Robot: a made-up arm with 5 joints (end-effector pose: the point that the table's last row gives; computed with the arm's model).
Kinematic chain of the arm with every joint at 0, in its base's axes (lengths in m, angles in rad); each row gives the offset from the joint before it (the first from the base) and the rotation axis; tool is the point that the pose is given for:
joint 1: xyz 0 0 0.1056 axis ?
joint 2: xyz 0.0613 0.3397 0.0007 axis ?
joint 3: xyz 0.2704 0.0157 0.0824 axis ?
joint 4: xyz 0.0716 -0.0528 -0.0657 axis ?
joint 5: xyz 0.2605 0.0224 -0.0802 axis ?
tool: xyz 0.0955 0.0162 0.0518
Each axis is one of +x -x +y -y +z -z.
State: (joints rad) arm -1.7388 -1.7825 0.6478 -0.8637 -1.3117
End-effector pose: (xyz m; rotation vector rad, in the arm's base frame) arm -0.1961 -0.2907 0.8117 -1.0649 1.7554 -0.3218
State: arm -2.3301 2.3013 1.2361 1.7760 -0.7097
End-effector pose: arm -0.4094 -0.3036 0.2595 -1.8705 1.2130 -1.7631
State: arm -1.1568 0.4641 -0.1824 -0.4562 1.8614
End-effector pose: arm 0.5881 0.2878 0.2114 0.7797 1.7308 1.2197
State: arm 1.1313 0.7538 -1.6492 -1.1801 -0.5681
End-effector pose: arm 0.3955 0.1058 -0.2783 0.2422 0.3315 -0.2859
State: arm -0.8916 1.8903 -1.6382 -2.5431 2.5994
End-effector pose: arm 0.0933 0.0104 0.4668 0.4898 0.4437 1.8321
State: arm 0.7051 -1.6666 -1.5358 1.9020 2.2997
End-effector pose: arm 0.3305 0.3215 -0.1118 -0.8762 0.8618 -2.1392
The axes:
joint 1: -x
joint 2: -z
joint 3: -y
joint 4: -z
joint 5: +y

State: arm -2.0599 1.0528 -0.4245 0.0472 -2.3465
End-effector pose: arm 0.2705 0.1204 0.1251 0.4596 -0.2502 -1.7161
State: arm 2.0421 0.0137 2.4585 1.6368 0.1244
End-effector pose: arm 0.3264 0.2253 0.0632 0.3004 -1.1081 0.9537
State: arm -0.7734 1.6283 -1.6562 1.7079 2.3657
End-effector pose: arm -0.2080 0.2253 0.3620 -0.6251 -0.6404 0.3721
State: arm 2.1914 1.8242 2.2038 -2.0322 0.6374
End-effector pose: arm 0.2086 0.1721 0.2154 1.5558 -0.0159 1.1467
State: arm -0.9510 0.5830 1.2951 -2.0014 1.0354
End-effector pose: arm 0.5714 0.2527 0.3241 -0.8273 0.1307 0.4513
